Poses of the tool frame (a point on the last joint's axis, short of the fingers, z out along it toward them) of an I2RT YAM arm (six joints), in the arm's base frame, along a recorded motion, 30 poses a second.
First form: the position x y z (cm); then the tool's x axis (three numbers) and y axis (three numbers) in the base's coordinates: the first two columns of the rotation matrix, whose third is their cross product.
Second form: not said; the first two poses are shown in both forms.
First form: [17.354, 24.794, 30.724, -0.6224, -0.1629, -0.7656, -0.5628, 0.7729, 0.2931]
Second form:
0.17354, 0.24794, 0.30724
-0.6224, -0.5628, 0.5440
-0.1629, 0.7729, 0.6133
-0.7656, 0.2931, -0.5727

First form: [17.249, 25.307, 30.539, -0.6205, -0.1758, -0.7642, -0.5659, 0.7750, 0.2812]
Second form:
0.17249, 0.25307, 0.30539
-0.6205, -0.5659, 0.5428
-0.1758, 0.7750, 0.6069
-0.7642, 0.2812, -0.5804

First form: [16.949, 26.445, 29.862, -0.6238, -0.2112, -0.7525, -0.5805, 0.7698, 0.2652]
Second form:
0.16949, 0.26445, 0.29862
-0.6238, -0.5805, 0.5233
-0.2112, 0.7698, 0.6023
-0.7525, 0.2652, -0.6028

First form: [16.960, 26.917, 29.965, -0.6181, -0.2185, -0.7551, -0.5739, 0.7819, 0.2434]
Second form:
0.16960, 0.26917, 0.29965
-0.6181, -0.5739, 0.5372
-0.2185, 0.7819, 0.5838
-0.7551, 0.2434, -0.6087

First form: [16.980, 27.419, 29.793, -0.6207, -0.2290, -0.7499, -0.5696, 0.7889, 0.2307]
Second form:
0.16980, 0.27419, 0.29793
-0.6207, -0.5696, 0.5388
-0.2290, 0.7889, 0.5703
-0.7499, 0.2307, -0.6201

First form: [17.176, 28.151, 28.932, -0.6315, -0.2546, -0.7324, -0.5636, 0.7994, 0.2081]
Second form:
0.17176, 0.28151, 0.28932
-0.6315, -0.5636, 0.5325
-0.2546, 0.7994, 0.5442
-0.7324, 0.2081, -0.6483

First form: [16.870, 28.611, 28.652, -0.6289, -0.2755, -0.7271, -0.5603, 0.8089, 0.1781]
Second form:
0.16870, 0.28611, 0.28652
-0.6289, -0.5603, 0.5391
-0.2755, 0.8089, 0.5194
-0.7271, 0.1781, -0.6631

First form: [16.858, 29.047, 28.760, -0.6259, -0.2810, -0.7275, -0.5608, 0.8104, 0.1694]
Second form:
0.16858, 0.29047, 0.28760
-0.6259, -0.5608, 0.5420
-0.2810, 0.8104, 0.5140
-0.7275, 0.1694, -0.6648

